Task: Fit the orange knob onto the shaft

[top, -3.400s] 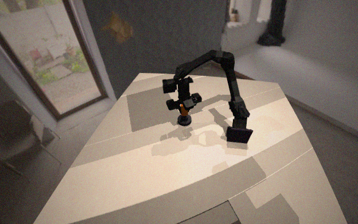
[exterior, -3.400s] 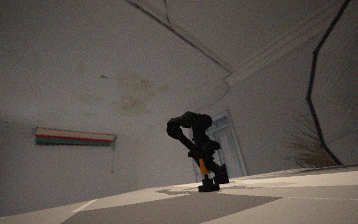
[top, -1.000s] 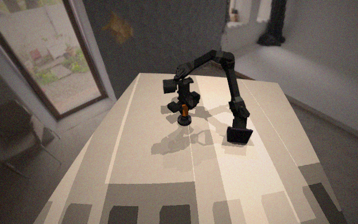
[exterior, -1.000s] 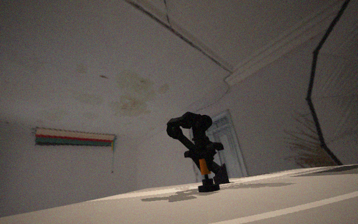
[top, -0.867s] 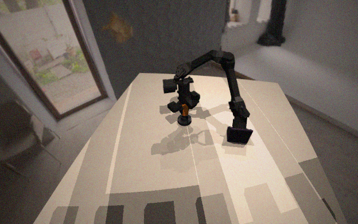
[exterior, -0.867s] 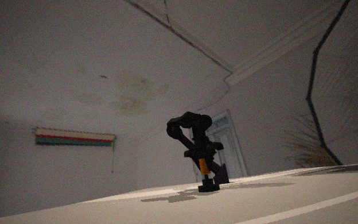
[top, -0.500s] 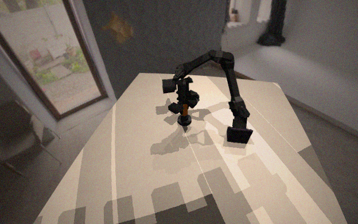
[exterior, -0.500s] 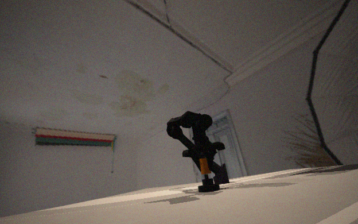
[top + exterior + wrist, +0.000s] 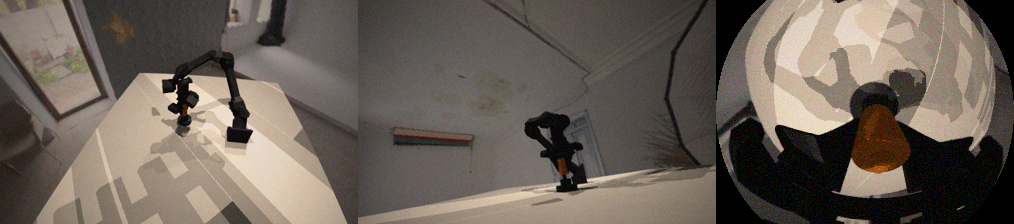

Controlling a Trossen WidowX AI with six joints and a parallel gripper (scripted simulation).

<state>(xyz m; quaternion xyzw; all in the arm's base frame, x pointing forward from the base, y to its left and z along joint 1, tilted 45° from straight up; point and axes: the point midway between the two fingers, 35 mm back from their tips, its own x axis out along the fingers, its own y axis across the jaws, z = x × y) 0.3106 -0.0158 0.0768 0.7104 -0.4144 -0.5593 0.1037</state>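
My gripper tip is now 40 mm above the round dark pedestal. The rest, counted from my gripper tip: orange knob (20 mm above).
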